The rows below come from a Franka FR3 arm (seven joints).
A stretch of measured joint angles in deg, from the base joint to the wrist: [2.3, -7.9, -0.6, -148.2, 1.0, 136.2, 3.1]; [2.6, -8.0, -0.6, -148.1, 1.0, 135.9, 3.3]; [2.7, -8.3, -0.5, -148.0, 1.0, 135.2, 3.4]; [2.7, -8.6, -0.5, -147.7, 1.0, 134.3, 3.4]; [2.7, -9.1, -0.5, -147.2, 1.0, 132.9, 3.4]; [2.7, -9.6, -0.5, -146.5, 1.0, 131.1, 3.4]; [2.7, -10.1, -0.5, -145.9, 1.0, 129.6, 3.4]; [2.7, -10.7, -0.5, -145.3, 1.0, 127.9, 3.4]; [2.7, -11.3, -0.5, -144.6, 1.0, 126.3, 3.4]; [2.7, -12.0, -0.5, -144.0, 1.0, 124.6, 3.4]
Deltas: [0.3, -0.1, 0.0, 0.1, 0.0, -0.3, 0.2]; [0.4, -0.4, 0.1, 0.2, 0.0, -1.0, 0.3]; [0.4, -0.7, 0.1, 0.5, 0.0, -1.9, 0.3]; [0.4, -1.2, 0.1, 1.0, 0.0, -3.3, 0.3]; [0.4, -1.7, 0.1, 1.7, 0.0, -5.1, 0.3]; [0.4, -2.2, 0.1, 2.3, 0.0, -6.6, 0.3]; [0.4, -2.8, 0.1, 2.9, 0.0, -8.3, 0.3]; [0.4, -3.4, 0.1, 3.6, 0.0, -9.9, 0.3]; [0.4, -4.1, 0.1, 4.2, 0.0, -11.6, 0.3]
